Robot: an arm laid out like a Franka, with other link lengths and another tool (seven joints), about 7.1 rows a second.
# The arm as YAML. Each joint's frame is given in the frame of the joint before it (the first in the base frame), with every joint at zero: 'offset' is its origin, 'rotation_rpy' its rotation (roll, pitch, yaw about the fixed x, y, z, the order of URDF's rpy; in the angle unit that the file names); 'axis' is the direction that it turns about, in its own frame. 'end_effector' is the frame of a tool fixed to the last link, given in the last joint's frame.
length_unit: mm
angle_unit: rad
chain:
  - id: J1
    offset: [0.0, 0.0, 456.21]
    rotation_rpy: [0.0, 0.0, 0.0]
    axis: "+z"
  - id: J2
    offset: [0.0, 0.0, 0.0]
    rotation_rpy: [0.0, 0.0, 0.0]
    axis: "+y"
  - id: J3
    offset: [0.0, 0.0, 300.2]
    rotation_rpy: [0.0, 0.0, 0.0]
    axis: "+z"
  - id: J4
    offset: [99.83, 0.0, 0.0]
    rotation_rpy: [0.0, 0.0, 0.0]
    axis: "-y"
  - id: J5
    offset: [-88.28, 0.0, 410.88]
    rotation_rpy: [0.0, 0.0, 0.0]
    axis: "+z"
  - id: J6
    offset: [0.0, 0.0, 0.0]
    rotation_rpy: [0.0, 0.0, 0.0]
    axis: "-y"
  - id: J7
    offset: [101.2, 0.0, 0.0]
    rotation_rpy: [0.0, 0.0, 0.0]
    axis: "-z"
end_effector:
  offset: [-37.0, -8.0, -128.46]
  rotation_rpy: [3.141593, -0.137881, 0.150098]
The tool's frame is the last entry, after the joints.
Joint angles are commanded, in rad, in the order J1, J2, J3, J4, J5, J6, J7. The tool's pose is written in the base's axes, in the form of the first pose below.
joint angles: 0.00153, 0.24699, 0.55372, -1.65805, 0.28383, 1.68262, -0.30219
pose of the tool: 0.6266, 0.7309, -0.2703, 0.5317; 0.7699, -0.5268, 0.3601, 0.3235; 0.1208, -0.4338, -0.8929, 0.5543; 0, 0, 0, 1
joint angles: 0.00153, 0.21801, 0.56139, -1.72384, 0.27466, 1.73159, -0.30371
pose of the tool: 0.6234, 0.7397, -0.2535, 0.5214; 0.7730, -0.5339, 0.3427, 0.3255; 0.1181, -0.4096, -0.9046, 0.5415; 0, 0, 0, 1
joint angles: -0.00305, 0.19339, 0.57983, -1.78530, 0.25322, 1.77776, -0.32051
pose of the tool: 0.5991, 0.7645, -0.2382, 0.5107; 0.7919, -0.5217, 0.3174, 0.3281; 0.1184, -0.3788, -0.9179, 0.5284; 0, 0, 0, 1
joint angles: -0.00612, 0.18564, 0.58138, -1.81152, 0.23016, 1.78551, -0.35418
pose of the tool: 0.5668, 0.7882, -0.2398, 0.5087; 0.8164, -0.4981, 0.2923, 0.3230; 0.1109, -0.3614, -0.9258, 0.5199; 0, 0, 0, 1
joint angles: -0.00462, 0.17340, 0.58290, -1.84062, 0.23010, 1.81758, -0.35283
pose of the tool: 0.5693, 0.7909, -0.2246, 0.5050; 0.8137, -0.5028, 0.2917, 0.3238; 0.1178, -0.3488, -0.9298, 0.5142; 0, 0, 0, 1
